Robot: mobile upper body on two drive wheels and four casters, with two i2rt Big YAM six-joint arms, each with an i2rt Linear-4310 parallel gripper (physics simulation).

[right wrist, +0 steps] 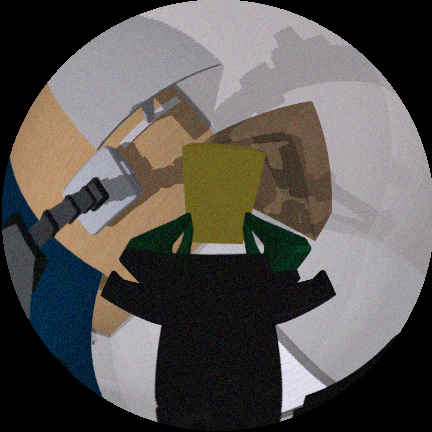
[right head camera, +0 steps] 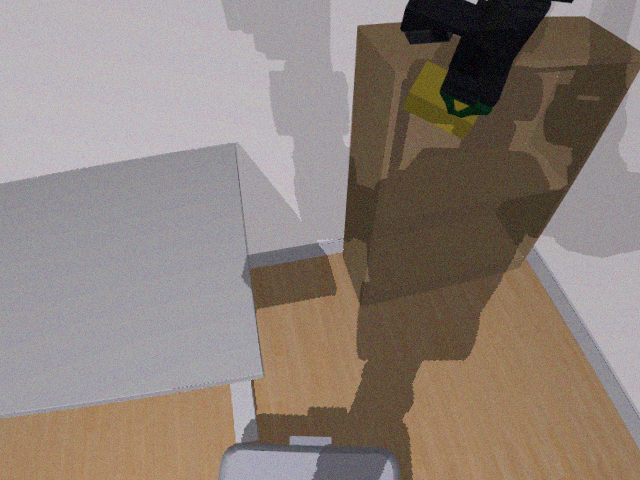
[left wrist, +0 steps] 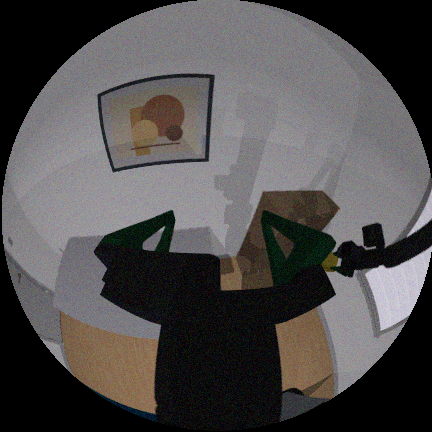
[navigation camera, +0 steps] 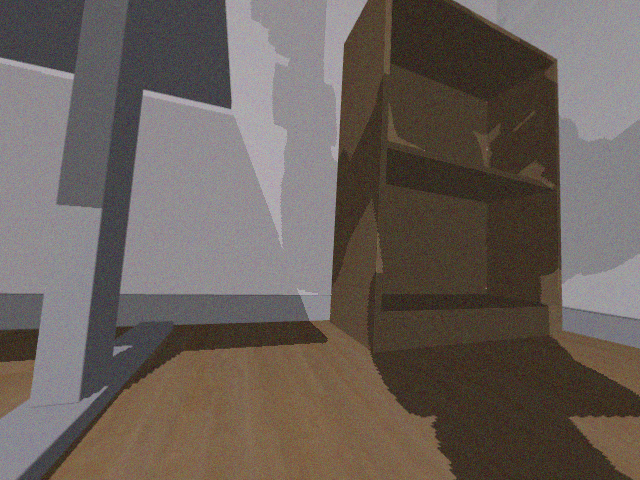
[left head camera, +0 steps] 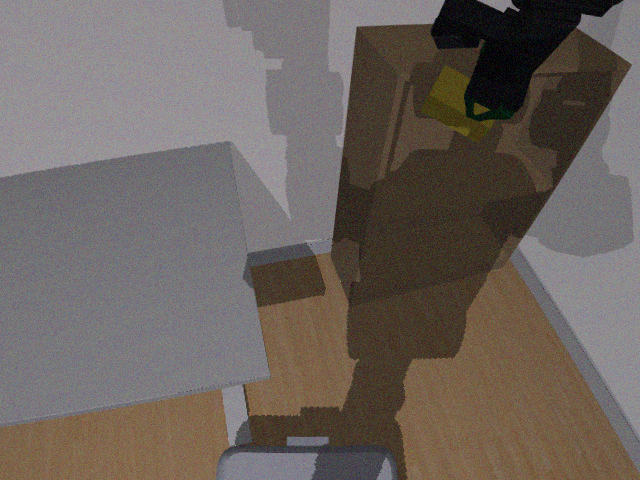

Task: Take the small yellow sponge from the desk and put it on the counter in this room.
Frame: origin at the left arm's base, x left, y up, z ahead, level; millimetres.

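Seen in the pictures: left gripper, fingertip midpoint: [left wrist: 217,214]; right gripper, fingertip midpoint: [right wrist: 217,215] [right head camera: 458,101] [left wrist: 330,261] [left head camera: 475,105].
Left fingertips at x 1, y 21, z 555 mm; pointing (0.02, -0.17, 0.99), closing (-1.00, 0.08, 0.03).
Offsets run from my left fingertips to a thing's middle. "spot": to the spot under its first point. Level surfaces: height alone.
The small yellow sponge {dy -244, dx -432, dz +49 mm} [left head camera: 447,87] [right head camera: 426,85] [left wrist: 330,262] [right wrist: 223,185] is held in the air between the green fingers of my right gripper [left head camera: 488,114] [right head camera: 465,109] [right wrist: 217,215], which is shut on it. In both head views it appears in front of the upper part of a brown bookshelf. My left gripper [left wrist: 217,214] is wide open, with no object between its fingers. A grey-topped table {dy -711 mm} [left head camera: 118,279] [right head camera: 118,279] [right wrist: 130,60] stands at the left of the head views; it looks like a desk. I cannot identify a counter.
The brown bookshelf [left head camera: 369,103] [right head camera: 369,103] [right wrist: 320,165] [navigation camera: 356,206] stands in the corner, right of the table. A table leg {spot: dy -1263, dx +71, dz +115 mm} [navigation camera: 72,289] and its foot are near at the left. A blue surface [right wrist: 65,310] shows at the lower left. A framed picture [left wrist: 160,120] hangs on the wall.
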